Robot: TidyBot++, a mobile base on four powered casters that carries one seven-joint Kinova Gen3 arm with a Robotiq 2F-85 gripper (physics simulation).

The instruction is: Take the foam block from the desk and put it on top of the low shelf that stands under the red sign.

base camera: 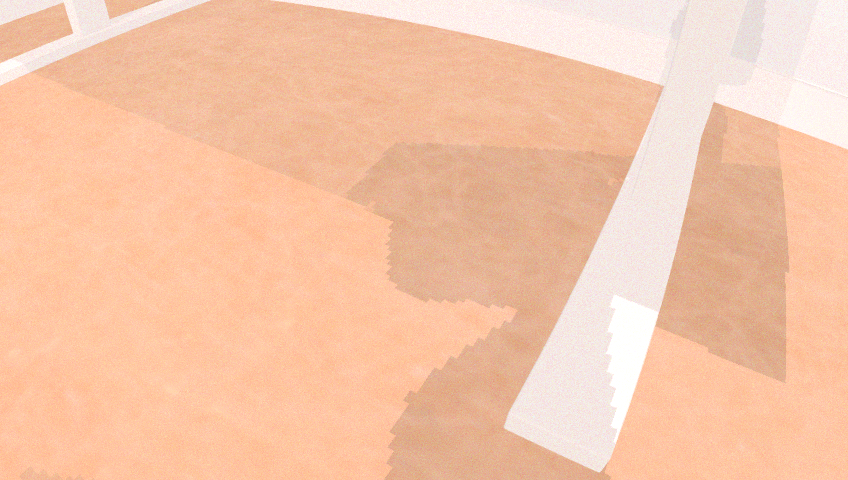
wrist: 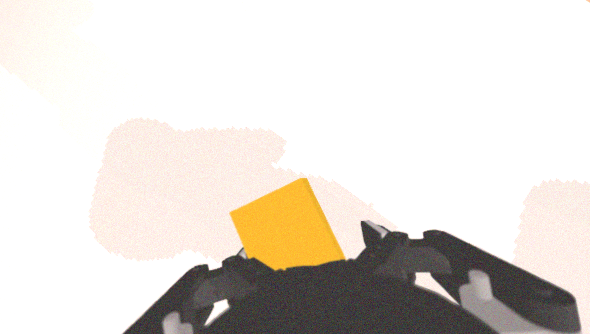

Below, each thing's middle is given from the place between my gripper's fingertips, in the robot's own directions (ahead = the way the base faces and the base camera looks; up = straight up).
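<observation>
I see where the yellow foam block (wrist: pixel 287 227) is: 30 mm above my hand, and 10 mm ahead of it.
</observation>
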